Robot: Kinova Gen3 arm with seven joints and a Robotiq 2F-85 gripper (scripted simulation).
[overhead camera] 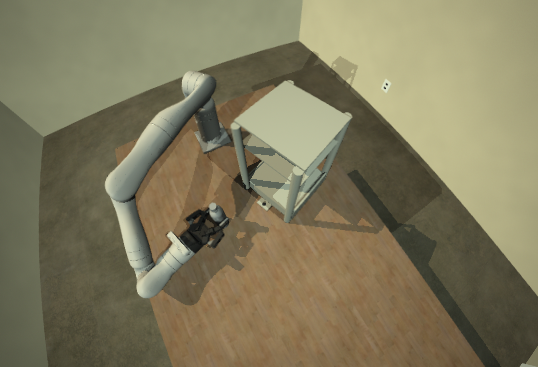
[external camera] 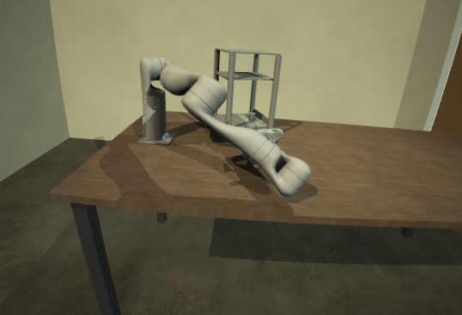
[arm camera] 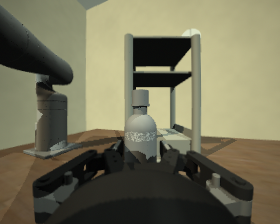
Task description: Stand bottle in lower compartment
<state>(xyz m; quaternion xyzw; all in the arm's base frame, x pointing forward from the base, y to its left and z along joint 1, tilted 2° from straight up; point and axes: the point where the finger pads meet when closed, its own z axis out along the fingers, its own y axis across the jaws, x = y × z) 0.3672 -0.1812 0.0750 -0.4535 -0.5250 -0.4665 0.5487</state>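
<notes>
My hand is 20 mm below the grey bottle. From my hand the other things lie so: shelving unit: 280 mm to the left, 100 mm above, 20 mm ahead.
</notes>
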